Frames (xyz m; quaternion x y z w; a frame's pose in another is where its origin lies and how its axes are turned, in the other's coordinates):
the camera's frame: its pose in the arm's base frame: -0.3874 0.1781 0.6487 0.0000 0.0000 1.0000 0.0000
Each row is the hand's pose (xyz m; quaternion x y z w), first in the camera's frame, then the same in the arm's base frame.
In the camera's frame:
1: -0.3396 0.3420 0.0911 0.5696 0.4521 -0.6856 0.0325
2: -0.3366 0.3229 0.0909 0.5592 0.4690 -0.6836 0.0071
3: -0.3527 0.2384 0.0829 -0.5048 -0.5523 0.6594 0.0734
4: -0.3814 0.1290 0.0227 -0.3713 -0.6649 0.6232 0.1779
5: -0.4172 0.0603 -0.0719 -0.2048 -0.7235 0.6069 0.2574
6: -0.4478 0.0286 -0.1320 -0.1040 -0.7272 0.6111 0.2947
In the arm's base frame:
1: -0.0478 -0.1639 0.7398 -0.4521 0.5696 0.0325 0.6856
2: -0.0508 -0.1448 0.7396 -0.4690 0.5592 0.0071 0.6836
3: -0.0347 -0.0603 0.7316 -0.5523 0.5048 -0.0734 0.6594
4: -0.0060 0.0491 0.6714 -0.6649 0.3713 -0.1779 0.6232
5: 0.0298 0.1178 0.5768 -0.7235 0.2048 -0.2574 0.6069
6: 0.0604 0.1495 0.5167 -0.7272 0.1040 -0.2947 0.6111

